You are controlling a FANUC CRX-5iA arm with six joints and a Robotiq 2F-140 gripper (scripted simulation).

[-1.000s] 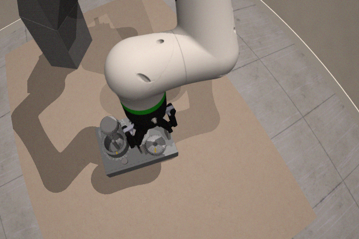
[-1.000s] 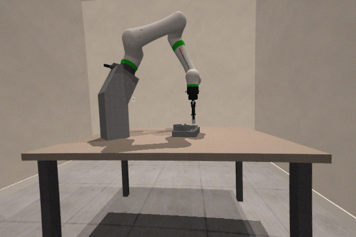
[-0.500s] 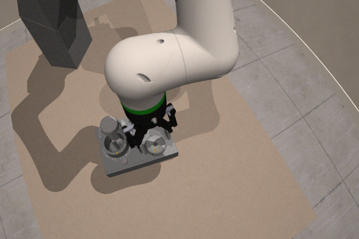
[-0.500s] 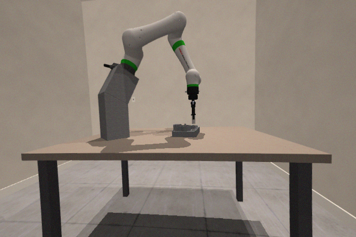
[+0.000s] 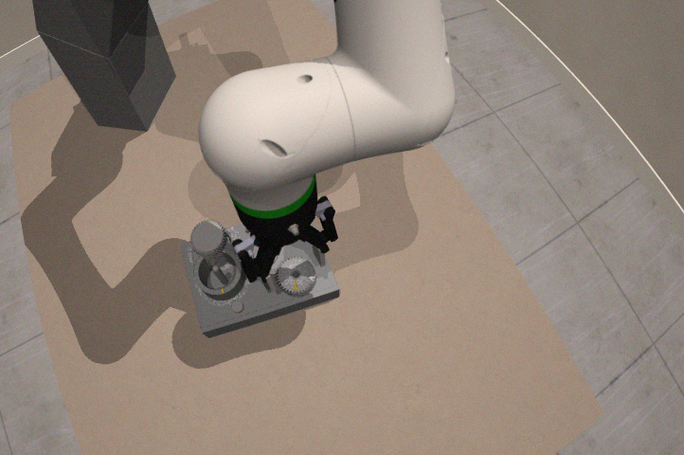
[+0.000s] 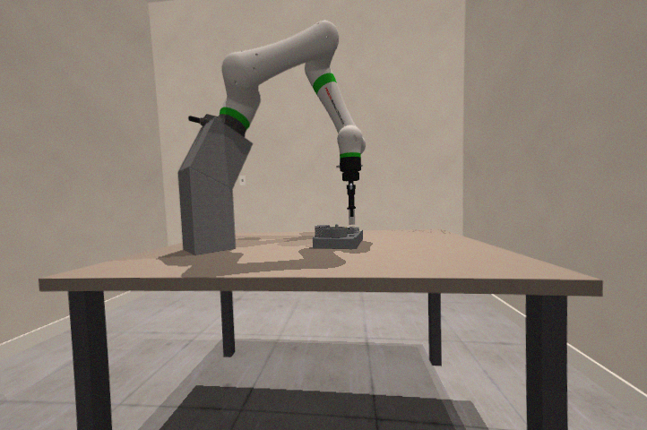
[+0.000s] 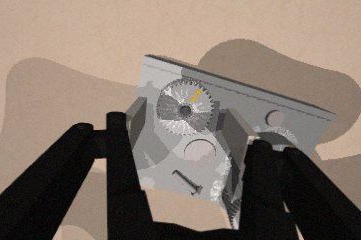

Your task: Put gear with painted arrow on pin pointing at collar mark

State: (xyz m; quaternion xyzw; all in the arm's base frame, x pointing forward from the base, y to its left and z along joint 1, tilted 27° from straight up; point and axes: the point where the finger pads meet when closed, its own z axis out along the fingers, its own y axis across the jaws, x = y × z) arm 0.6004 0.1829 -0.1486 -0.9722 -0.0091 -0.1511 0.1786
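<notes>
My gripper is now 50 mm above the gear. From my hand the other things lie so: round disc: 60 mm below, 60 mm behind, 30 mm to the right; then bolt: 110 mm behind, 60 mm below, 30 mm to the right.
</notes>
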